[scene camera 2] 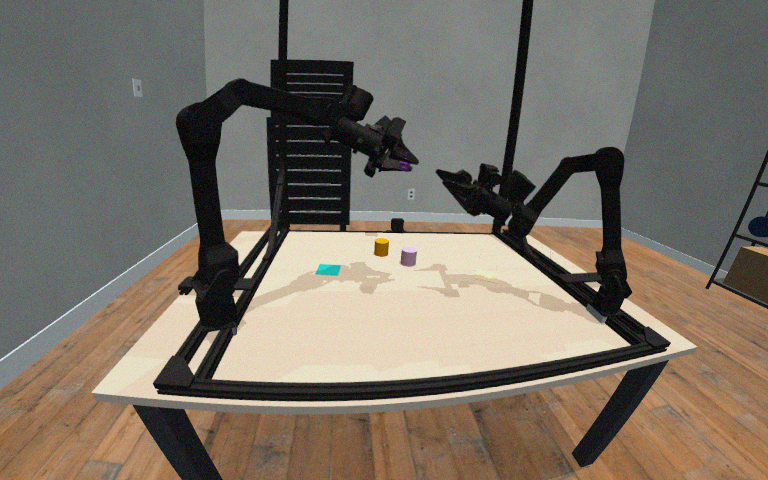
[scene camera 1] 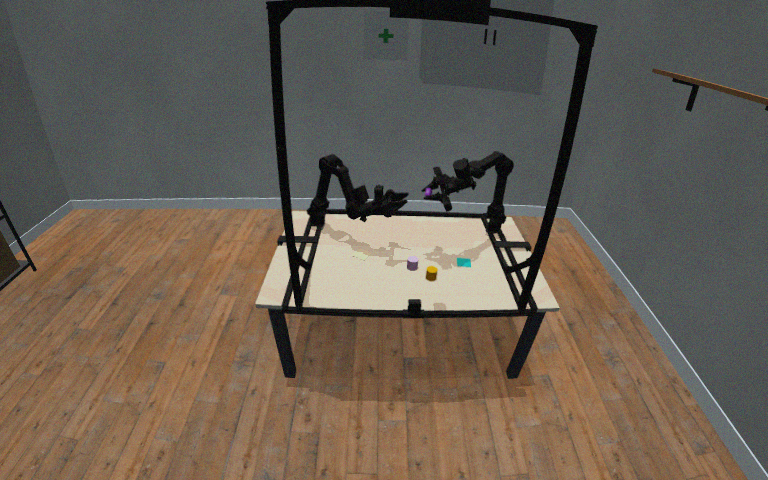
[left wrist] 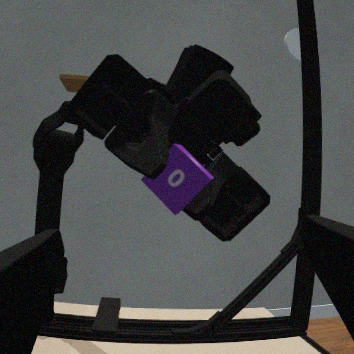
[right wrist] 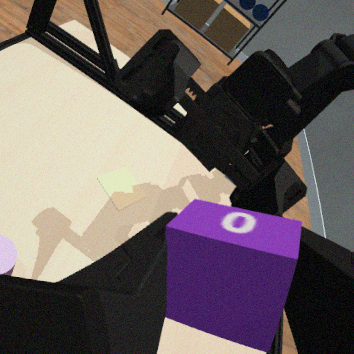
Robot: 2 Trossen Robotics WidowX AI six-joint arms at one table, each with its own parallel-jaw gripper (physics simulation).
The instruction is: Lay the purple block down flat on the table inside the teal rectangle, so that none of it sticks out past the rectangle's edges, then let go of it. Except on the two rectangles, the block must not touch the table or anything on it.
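Pixels of known places: left gripper, fingertip midpoint: [scene camera 2: 439,175] [scene camera 1: 407,197] [left wrist: 183,235] [right wrist: 226,164]; right gripper, fingertip midpoint: [scene camera 2: 415,166] [scene camera 1: 422,194] [left wrist: 181,191] [right wrist: 222,225]; left arm's base, link origin: [scene camera 2: 605,309] [scene camera 1: 317,223] [right wrist: 240,172]; right arm's base, link origin: [scene camera 2: 218,320] [scene camera 1: 494,229].
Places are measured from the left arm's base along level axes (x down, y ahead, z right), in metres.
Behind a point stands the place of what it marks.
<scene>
The purple block [scene camera 1: 428,192] {x -0.300, y 0.524, z 0.192 m} [scene camera 2: 404,166] {x -0.281, y 0.529, z 0.166 m} [left wrist: 175,198] {x -0.277, y 0.519, z 0.178 m} [right wrist: 230,285] {x -0.296, y 0.535, z 0.182 m} is held high above the table in my right gripper [scene camera 1: 427,193] {x -0.281, y 0.503, z 0.180 m} [scene camera 2: 410,165] {x -0.281, y 0.503, z 0.180 m}. Its end marked with a 0 faces the left wrist camera and looks turned cornerwise there. My left gripper [scene camera 1: 403,197] {x -0.264, y 0.442, z 0.178 m} [scene camera 2: 441,174] {x -0.264, y 0.442, z 0.178 m} [left wrist: 183,235] {x -0.264, y 0.442, z 0.178 m} is open and empty, a short gap from the block and pointing towards it. The teal rectangle [scene camera 1: 463,262] {x 0.018, y 0.712, z 0.215 m} [scene camera 2: 328,270] {x 0.018, y 0.713, z 0.207 m} lies flat on the table, below the right arm, at the right in scene camera 1. It does not show in either wrist view.
A pale yellow-green rectangle [scene camera 1: 360,256] {x 0.018, y 0.252, z 0.228 m} [scene camera 2: 485,275] {x 0.018, y 0.258, z 0.210 m} [right wrist: 116,179] {x 0.018, y 0.250, z 0.225 m} lies below the left arm. A lilac cylinder [scene camera 1: 412,263] {x -0.020, y 0.482, z 0.302 m} [scene camera 2: 408,257] {x -0.010, y 0.486, z 0.256 m} [right wrist: 6,254] {x -0.027, y 0.476, z 0.269 m} and an orange cylinder [scene camera 1: 431,273] {x -0.022, y 0.561, z 0.363 m} [scene camera 2: 381,247] {x -0.012, y 0.565, z 0.319 m} stand between the rectangles. Black frame rails edge the table [scene camera 1: 339,294] {x 0.019, y 0.206, z 0.493 m} [scene camera 2: 396,339] {x 0.019, y 0.540, z -0.064 m}.
</scene>
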